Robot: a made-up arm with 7 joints.
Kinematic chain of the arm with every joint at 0, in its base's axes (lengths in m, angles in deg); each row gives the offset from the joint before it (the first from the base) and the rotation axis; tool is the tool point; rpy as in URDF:
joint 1: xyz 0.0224 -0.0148 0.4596 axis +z
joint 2: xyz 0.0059 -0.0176 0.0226 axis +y
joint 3: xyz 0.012 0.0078 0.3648 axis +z
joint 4: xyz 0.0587 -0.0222 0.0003 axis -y
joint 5: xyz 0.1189 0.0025 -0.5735 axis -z
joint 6: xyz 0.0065 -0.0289 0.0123 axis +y
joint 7: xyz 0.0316 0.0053 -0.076 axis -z
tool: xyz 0.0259 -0.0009 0.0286 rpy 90 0 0
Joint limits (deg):
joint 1: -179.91..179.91
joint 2: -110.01..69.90
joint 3: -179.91..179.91
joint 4: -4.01..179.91
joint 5: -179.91..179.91
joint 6: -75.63..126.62
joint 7: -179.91..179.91
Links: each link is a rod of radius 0.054 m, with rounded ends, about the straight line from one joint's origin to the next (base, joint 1, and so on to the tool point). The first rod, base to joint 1, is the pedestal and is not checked.
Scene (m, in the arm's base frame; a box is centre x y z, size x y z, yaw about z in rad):
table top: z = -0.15
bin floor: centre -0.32 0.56 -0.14 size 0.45 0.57 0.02 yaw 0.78
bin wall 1: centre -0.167 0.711 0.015 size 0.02 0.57 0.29 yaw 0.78
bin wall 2: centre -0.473 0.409 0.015 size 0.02 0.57 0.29 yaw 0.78
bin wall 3: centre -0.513 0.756 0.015 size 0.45 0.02 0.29 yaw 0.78
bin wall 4: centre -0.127 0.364 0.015 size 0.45 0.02 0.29 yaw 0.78
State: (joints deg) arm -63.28 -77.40 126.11 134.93 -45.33 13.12 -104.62
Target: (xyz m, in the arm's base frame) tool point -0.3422 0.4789 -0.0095
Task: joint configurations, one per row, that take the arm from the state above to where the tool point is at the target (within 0.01 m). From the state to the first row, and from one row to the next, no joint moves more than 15 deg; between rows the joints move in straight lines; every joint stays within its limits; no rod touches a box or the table.
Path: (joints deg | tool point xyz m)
1: -55.54 -70.17 138.11 125.76 -41.45 15.54 -108.53 | -0.2206 0.8980 0.4436
2: -47.80 -62.94 150.12 116.60 -37.58 17.96 -112.45 | -0.3630 0.8172 0.4172
3: -42.45 -66.76 153.38 105.44 -41.03 16.30 -110.26 | -0.3874 0.7308 0.2494
4: -37.09 -70.58 156.64 94.28 -44.49 14.64 -108.07 | -0.3818 0.6138 0.1040
5: -31.74 -74.40 159.91 83.12 -47.94 12.98 -105.89 | -0.3422 0.4789 -0.0095

